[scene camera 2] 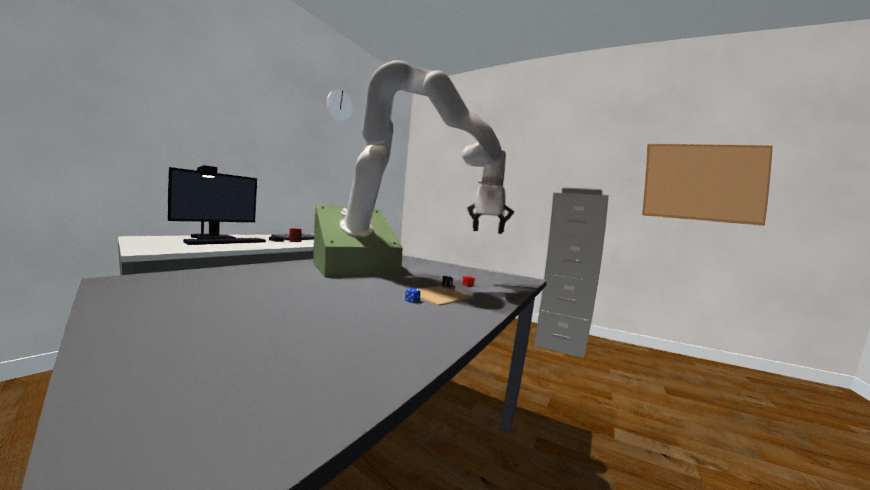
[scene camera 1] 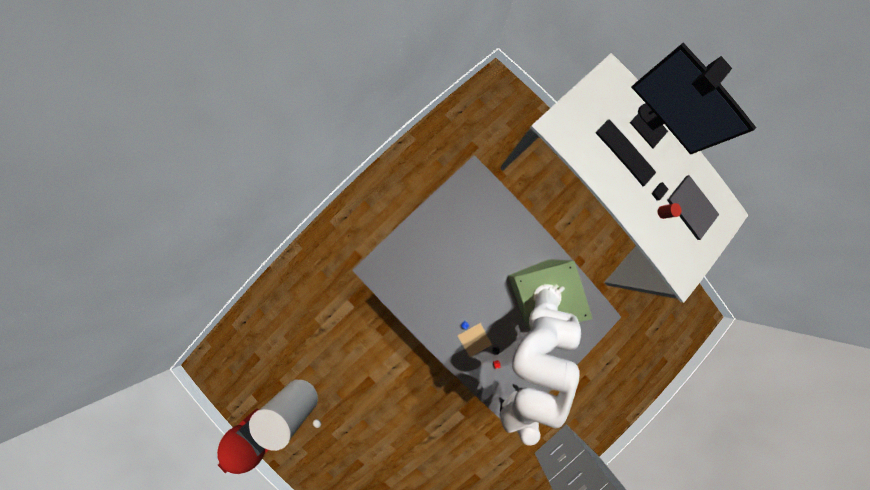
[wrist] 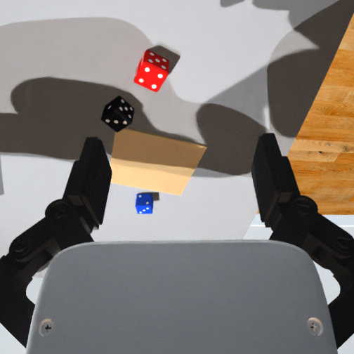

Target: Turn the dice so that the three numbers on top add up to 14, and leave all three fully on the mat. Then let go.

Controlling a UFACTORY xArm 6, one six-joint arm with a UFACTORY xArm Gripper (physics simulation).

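Seen in the pictures: gripper, between the fingertips: (scene camera 2: pixel 487 232) (scene camera 1: pixel 508 392); arm's base, origin of its link: (scene camera 2: pixel 356 227) (scene camera 1: pixel 547 297).
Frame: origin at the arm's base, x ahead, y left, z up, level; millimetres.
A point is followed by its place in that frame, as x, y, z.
Note:
A tan mat (scene camera 1: pixel 473 339) {402, -116, -161} (scene camera 2: pixel 443 296) {421, -123, -161} (wrist: pixel 157 162) lies on the grey table. A red die (scene camera 1: pixel 496 365) {442, 66, -135} (scene camera 2: pixel 468 281) {444, 55, -147} (wrist: pixel 151 72) stands off the mat, apparently 4 up. A black die (scene camera 1: pixel 495 350) {378, 9, -135} (scene camera 2: pixel 447 281) {386, 3, -146} (wrist: pixel 118 114) stands beside one mat corner; its top is hard to read. A blue die (scene camera 1: pixel 464 325) {364, -210, -135} (scene camera 2: pixel 412 295) {370, -220, -144} (wrist: pixel 144 203) stands off the opposite side, apparently 3 up. My gripper (scene camera 2: pixel 488 231) {481, 118, 24} (wrist: pixel 180 152) is open and empty, high above the table and pointing down. In scene camera 1 its fingers are mostly hidden by the arm.
The arm stands on a green sloped base (scene camera 1: pixel 578 304) {-52, 118, 61} (scene camera 2: pixel 362 260) {87, -63, -108} on the table (scene camera 1: pixel 438 243) {96, -575, -165} (scene camera 2: pixel 213 365) {285, -662, -165}. The table edge runs near the mat. Dark arm shadows cross the black die and part of the mat. A grey cabinet (scene camera 1: pixel 566 462) (scene camera 2: pixel 569 267) stands beyond the table.

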